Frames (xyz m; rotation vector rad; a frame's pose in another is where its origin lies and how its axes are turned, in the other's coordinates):
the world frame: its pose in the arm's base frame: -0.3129 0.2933 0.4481 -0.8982 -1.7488 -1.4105
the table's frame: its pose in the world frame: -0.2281 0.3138 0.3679 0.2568 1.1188 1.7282
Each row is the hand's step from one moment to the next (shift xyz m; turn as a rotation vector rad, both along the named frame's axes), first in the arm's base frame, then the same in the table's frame.
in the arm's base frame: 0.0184 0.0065 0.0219 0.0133 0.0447 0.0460
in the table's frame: 0.0179 -0.0068 0.0222 0.0062 0.0024 0.0652
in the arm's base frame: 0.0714 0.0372 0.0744 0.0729 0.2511 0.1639
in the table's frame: 0.0662 -0.0107 0.0867 0.0269 0.0778 0.2974
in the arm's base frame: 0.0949 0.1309 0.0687 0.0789 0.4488 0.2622
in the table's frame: 0.0684 0.0635 0.1488 -0.0039 0.1499 0.5039
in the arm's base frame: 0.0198 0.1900 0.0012 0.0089 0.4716 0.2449
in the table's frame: -0.0218 0.1361 0.1323 -0.0781 0.1637 0.4996
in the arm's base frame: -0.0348 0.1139 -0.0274 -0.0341 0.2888 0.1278
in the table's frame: -0.0603 0.0915 0.0541 -0.0878 0.1075 0.2857
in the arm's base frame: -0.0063 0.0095 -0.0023 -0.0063 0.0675 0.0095
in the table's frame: -0.0083 0.0070 0.0041 -0.0202 0.0394 0.0522
